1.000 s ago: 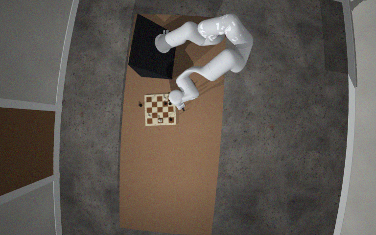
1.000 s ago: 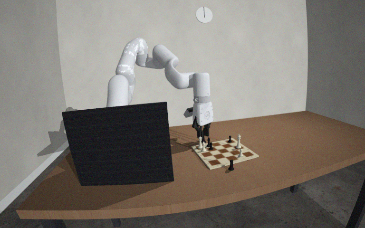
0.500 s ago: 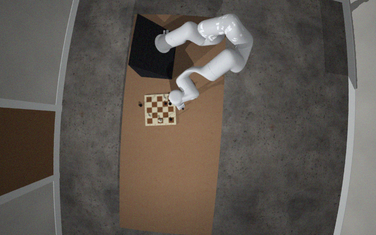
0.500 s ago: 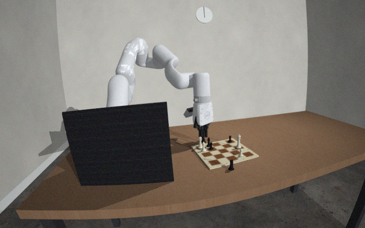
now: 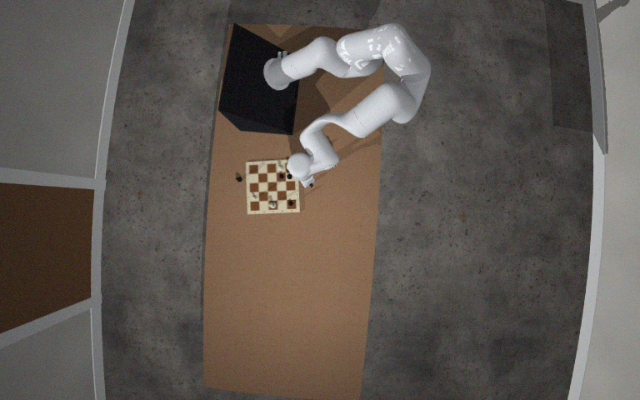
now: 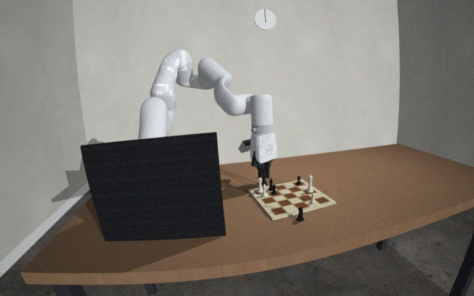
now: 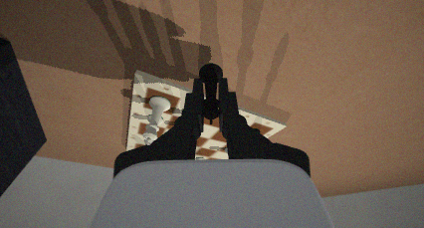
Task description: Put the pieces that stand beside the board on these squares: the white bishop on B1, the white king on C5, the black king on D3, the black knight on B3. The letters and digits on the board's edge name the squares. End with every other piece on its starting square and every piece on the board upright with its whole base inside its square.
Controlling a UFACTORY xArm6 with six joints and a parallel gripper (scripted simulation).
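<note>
Now: the chessboard 13 cm to the right of my hand, 5 cm ahead of it and 4 cm below it. From my hand the other things lie so: white king: 13 cm to the right, 13 cm ahead, 1 cm below; black king: 1 cm below; white pawn: 21 cm to the right, 10 cm ahead, 3 cm below.
</note>
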